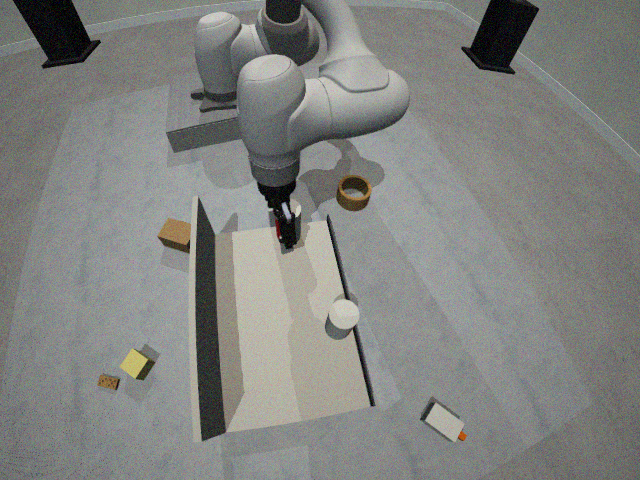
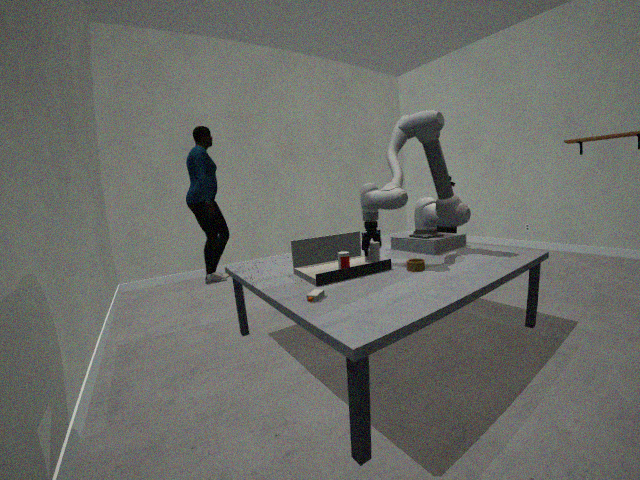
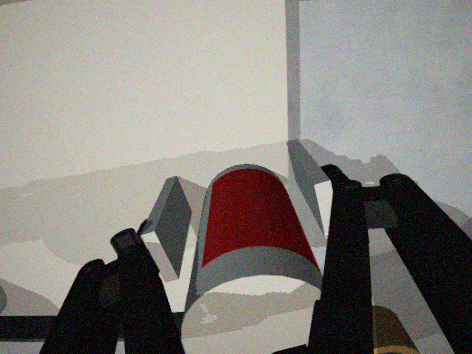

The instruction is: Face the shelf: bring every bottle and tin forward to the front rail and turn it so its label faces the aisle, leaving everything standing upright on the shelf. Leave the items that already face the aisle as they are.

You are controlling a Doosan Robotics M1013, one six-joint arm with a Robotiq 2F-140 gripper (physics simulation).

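Places are measured from the arm's base along level axes (x right, y ahead, z up), in millimetres.
Pixels of known places: gripper, fingertip midpoint: [image 1: 281, 237] [image 2: 372, 260] [image 3: 237, 178]; arm's base at its link origin: [image 1: 228, 96] [image 2: 426, 236].
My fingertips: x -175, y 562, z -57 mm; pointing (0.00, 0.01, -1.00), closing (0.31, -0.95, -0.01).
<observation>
Ahead of a thing's pixels: the offset from my fingertips to its top centre. Level surfaces: height alone.
A grey tin with a red label {dy -7, dx -18, dz +110 mm} [image 3: 252, 211] [image 1: 296, 210] [image 2: 374, 250] stands upright on the cream shelf board {dz +1 mm} [image 1: 261, 333] at the end nearest the robot base, close to the dark front rail {dy +181, dx -141, dz +26 mm} [image 1: 365, 371] [image 2: 353, 273]. My gripper [image 3: 237, 178] [image 1: 287, 233] [image 2: 370, 240] reaches down over it with one pad on each side, shut on this tin. A second tin {dy +234, dx -112, dz +100 mm} [image 1: 343, 314] [image 2: 344, 260] stands upright against the front rail further along, its red label towards the aisle. The grey back panel [image 1: 206, 324] stands along the other side.
A brown tape roll {dy -145, dx -209, dz +15 mm} [image 1: 354, 192] [image 2: 415, 265] lies on the table beyond the rail. A brown box {dy -27, dx +269, dz +15 mm} [image 1: 175, 234], a yellow cube {dy +296, dx +334, dz +3 mm} [image 1: 136, 364] and a small brown block {dy +334, dx +409, dz -27 mm} [image 1: 109, 382] lie behind the back panel. A white box with an orange tip {dy +474, dx -322, dz -7 mm} [image 1: 445, 422] [image 2: 315, 295] lies in front. A person [image 2: 205, 200] stands beyond the table.
</observation>
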